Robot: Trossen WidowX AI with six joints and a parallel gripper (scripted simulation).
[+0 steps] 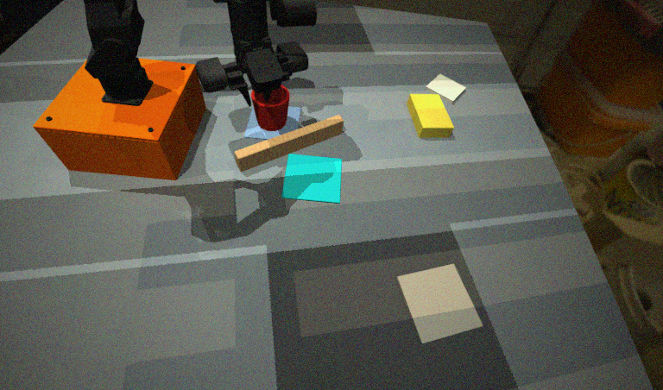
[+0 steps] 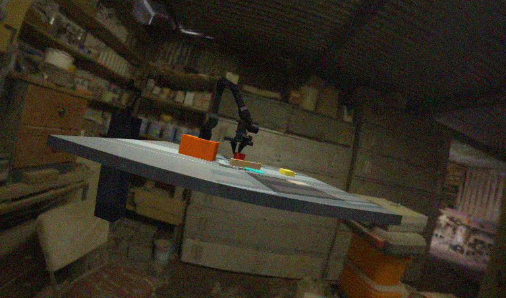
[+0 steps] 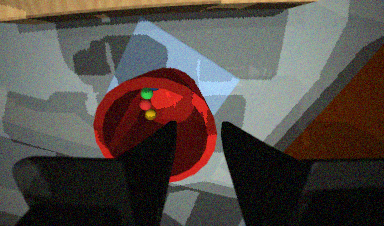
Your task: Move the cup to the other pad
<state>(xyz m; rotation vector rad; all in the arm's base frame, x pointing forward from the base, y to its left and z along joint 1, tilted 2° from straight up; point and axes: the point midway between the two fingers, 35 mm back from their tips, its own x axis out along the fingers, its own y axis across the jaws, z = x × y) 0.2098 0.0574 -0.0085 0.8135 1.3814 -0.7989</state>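
The red cup lies 20 mm below my gripper tip, 20 mm ahead of it and 10 mm to the left of it. From my gripper tip the other things lie so: cyan pad 120 mm to the right, 120 mm ahead, 70 mm below; pale blue pad 70 mm below, 30 mm ahead, 20 mm to the left; yellow block 360 mm ahead, 70 mm to the left, 50 mm below.
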